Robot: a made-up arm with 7 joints.
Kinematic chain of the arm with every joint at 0, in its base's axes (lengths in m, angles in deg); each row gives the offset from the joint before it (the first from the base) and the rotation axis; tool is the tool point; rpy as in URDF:
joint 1: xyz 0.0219 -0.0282 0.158 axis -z
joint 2: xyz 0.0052 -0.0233 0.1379 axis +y
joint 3: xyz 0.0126 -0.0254 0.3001 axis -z
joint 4: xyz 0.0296 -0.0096 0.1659 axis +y
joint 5: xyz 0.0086 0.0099 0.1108 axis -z
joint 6: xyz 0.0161 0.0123 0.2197 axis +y
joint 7: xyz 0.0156 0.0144 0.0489 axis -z
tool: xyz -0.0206 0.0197 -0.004 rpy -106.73 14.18 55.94
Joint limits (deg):
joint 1: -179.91..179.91
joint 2: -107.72..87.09
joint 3: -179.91..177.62
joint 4: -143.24..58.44
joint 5: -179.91..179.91
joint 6: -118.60..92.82
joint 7: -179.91..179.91
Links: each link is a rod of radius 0.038 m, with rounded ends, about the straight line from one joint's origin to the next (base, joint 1, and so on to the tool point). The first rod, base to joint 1, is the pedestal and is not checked.
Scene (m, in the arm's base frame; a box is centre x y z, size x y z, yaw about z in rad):
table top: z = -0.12
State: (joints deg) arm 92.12 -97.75 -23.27 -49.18 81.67 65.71 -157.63
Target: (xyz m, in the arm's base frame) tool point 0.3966 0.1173 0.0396
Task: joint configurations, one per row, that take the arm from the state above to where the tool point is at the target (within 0.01 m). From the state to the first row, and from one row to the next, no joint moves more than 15 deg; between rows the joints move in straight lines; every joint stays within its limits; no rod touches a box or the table.
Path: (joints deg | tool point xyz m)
1: 104.65 -95.76 -12.97 -59.99 84.08 66.07 -156.96 | 0.0135 0.6073 0.0234
2: 117.19 -93.77 -2.67 -70.80 86.49 66.43 -156.30 | 0.1641 0.5302 0.0019
3: 129.72 -91.78 7.63 -81.60 88.91 66.79 -155.63 | 0.2880 0.4126 -0.0035
4: 142.26 -89.79 17.93 -92.41 91.32 67.15 -154.97 | 0.3686 0.2680 0.0093
5: 154.79 -87.80 28.23 -103.22 93.73 67.51 -154.30 | 0.3966 0.1173 0.0396

